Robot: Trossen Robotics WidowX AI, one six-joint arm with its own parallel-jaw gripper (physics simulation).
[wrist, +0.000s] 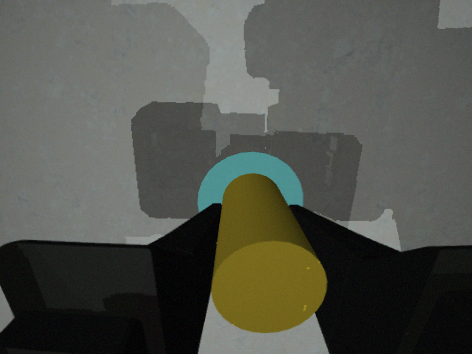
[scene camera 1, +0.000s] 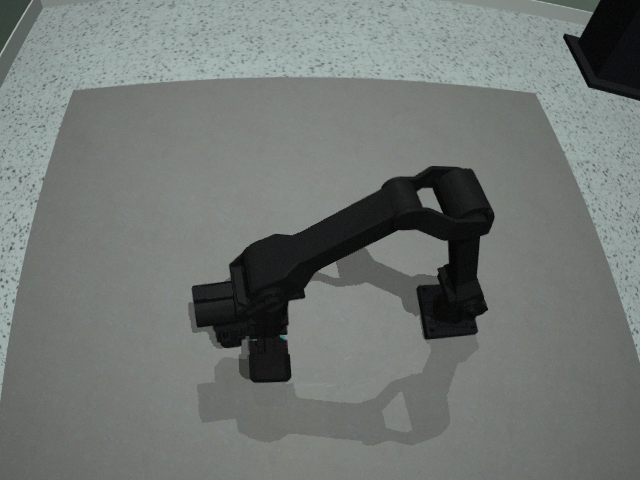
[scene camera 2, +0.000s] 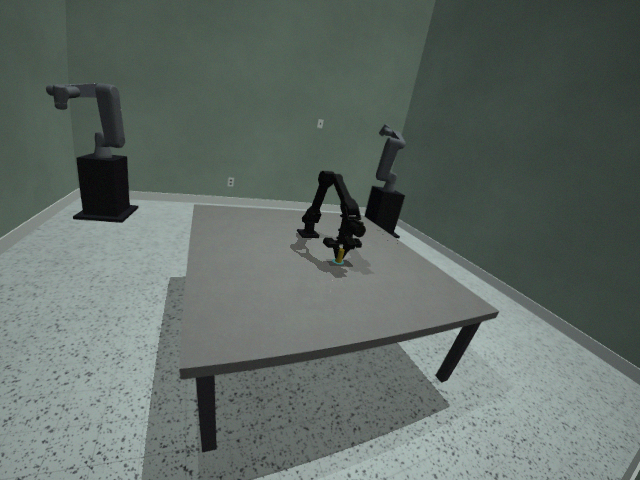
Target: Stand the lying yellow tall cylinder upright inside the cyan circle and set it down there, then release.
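Where they show: gripper, between the fingertips: (wrist: 254,212) (scene camera 1: 267,340) (scene camera 2: 339,258); arm's base, origin of its link: (scene camera 1: 450,311) (scene camera 2: 308,231).
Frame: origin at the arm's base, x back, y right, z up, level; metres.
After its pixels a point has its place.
The yellow tall cylinder (scene camera 2: 340,255) {x -0.348, y -0.070, z 0.029 m} (wrist: 265,250) {x -0.346, y -0.078, z 0.053 m} stands upright, or nearly so, between the fingers of my gripper (scene camera 2: 340,254) {x -0.332, y -0.074, z 0.004 m} (wrist: 254,212) {x -0.332, y -0.074, z 0.004 m}, which is shut on it. The cyan circle (scene camera 2: 337,262) {x -0.345, y -0.065, z -0.012 m} (wrist: 247,162) {x -0.352, y -0.080, z -0.014 m} lies flat on the table around the cylinder's lower end. In the wrist view the circle's near part is hidden behind the cylinder and fingers. Whether the cylinder's bottom touches the table is hard to tell. In scene camera 1 the arm hides the cylinder, and small slivers of the cyan circle (scene camera 1: 283,337) {x -0.305, y -0.061, z -0.014 m} show beside the gripper.
The grey table (scene camera 1: 310,129) {x -0.279, y 0.431, z -0.016 m} (scene camera 2: 289,310) {x -0.697, y 0.233, z -0.015 m} carries the arm's base (scene camera 1: 449,325) {x -0.007, y -0.031, z 0.006 m} (scene camera 2: 308,234) {x -0.045, y 0.014, z 0.001 m}, to the right of the gripper in scene camera 1. Two grey robot arms on black pedestals (scene camera 2: 103,186) (scene camera 2: 385,209) stand on the floor beyond the table. Shadows of the arm lie around the circle.
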